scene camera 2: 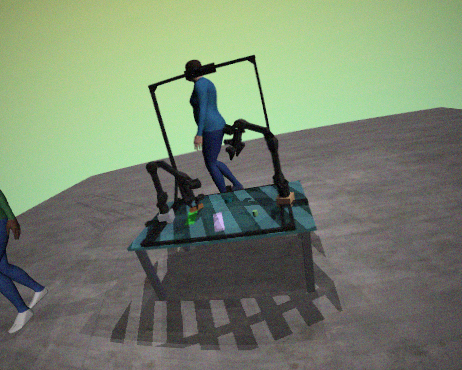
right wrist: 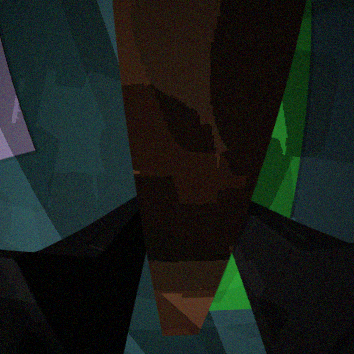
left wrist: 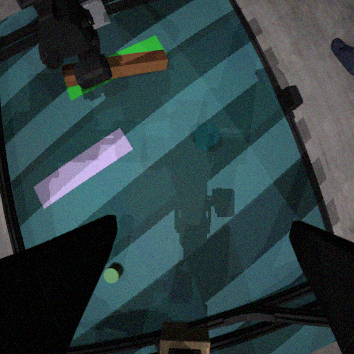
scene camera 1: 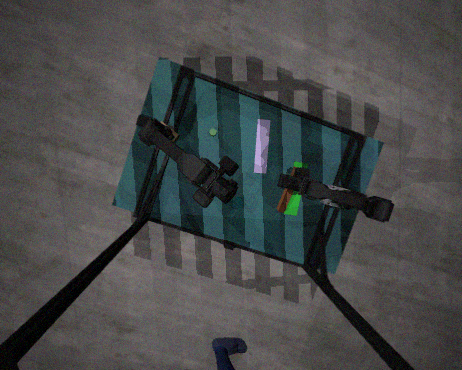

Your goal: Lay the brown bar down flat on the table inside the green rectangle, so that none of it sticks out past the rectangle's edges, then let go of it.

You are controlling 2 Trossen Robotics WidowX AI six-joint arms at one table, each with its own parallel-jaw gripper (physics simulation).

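Seen in the pictures: left gripper, fingertip midpoint: (scene camera 2: 233, 158) (left wrist: 203, 226); right gripper, fingertip midpoint: (scene camera 2: 195, 209) (right wrist: 185, 200); left arm's base, origin of the base link: (scene camera 2: 284, 195); right arm's base, origin of the base link: (scene camera 2: 164, 211).
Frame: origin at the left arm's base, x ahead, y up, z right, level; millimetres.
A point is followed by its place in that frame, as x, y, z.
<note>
The brown bar (scene camera 1: 285, 201) @(654, -13, -121) (scene camera 2: 199, 206) @(623, -14, -152) (left wrist: 142, 64) @(638, -18, -117) (right wrist: 180, 312) @(649, -9, -133) is held roughly level, low over the green rectangle (scene camera 1: 293, 206) @(722, -65, -130) (scene camera 2: 191, 218) @(648, -65, -249) (left wrist: 145, 46) @(729, -65, -126) (right wrist: 295, 185) @(699, -65, -234). In the left wrist view it crosses the rectangle at a slight angle, with green showing along both sides. Whether it touches the table is unclear. My right gripper (scene camera 1: 291, 182) @(616, -10, -211) (scene camera 2: 194, 202) @(616, -10, -211) (left wrist: 100, 72) @(616, -10, -211) (right wrist: 185, 200) @(616, -10, -211) is shut on the bar and hides part of it. My left gripper (scene camera 1: 216, 181) @(323, 289, 0) (scene camera 2: 234, 150) @(323, 289, 0) (left wrist: 203, 226) @(323, 289, 0) is open and empty, high above the table, away from the bar.
A lavender bar (scene camera 1: 262, 146) @(399, -65, -267) (scene camera 2: 218, 221) @(397, -65, -266) (left wrist: 84, 167) @(400, -65, -253) (right wrist: 12, 110) @(475, -65, -197) lies beside the green rectangle. A small green cylinder (scene camera 1: 213, 132) @(166, -33, -163) (scene camera 2: 255, 213) @(155, -46, -177) (left wrist: 111, 275) @(163, -33, -161) and a teal disc (left wrist: 206, 136) @(472, -35, 33) are also on the striped table. A black frame (scene camera 2: 161, 120) @(965, 668, 75) stands around the table.
</note>
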